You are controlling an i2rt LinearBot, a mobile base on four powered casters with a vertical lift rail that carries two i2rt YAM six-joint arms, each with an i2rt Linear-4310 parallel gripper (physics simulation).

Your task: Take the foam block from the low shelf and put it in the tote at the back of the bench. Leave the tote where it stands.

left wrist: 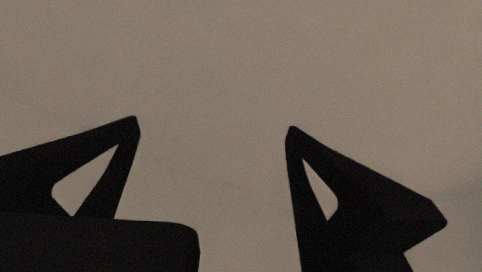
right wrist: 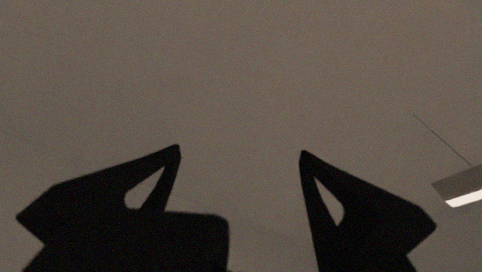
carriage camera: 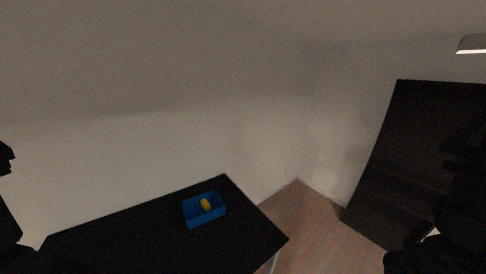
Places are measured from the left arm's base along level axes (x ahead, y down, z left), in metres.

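Where they show: left gripper, fingertip midpoint: (left wrist: 214, 129); right gripper, fingertip midpoint: (right wrist: 239, 153).
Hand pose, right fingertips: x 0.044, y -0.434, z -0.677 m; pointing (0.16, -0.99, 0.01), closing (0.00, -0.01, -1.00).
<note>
Each offset is from my right fingertips to the centre of the thing. "spot": to the spot under its first point. Level surfaces: height alone.
The yellow foam block @(dy +0.932, dx +0.681, dz +0.614 m) (carriage camera: 205, 204) lies in the blue tote @(dy +0.915, dx +0.638, dz +0.619 m) (carriage camera: 205, 218) in the carriage view, tilted in the picture. The tote stands near the far right corner of the black bench @(dy +0.966 m) (carriage camera: 125, 240). My left gripper (left wrist: 214, 129) is open and empty, with bare wall or ceiling behind its fingers. My right gripper (right wrist: 239, 153) is open and empty, with plain ceiling behind its fingers. Neither wrist view shows the block or the tote. Dark parts of both arms stand at the left and right edges of the carriage view.
A dark shelf unit (carriage camera: 425, 115) stands at the right in the carriage view, partly hidden by the right arm. Wooden floor @(dy +1.879 m) (carriage camera: 310, 230) lies between it and the bench. Pale walls meet behind them. A ceiling lamp @(spot: dy -0.219, dx +0.349, dz -0.617 m) (carriage camera: 472, 44) (right wrist: 460, 189) hangs at the upper right.
</note>
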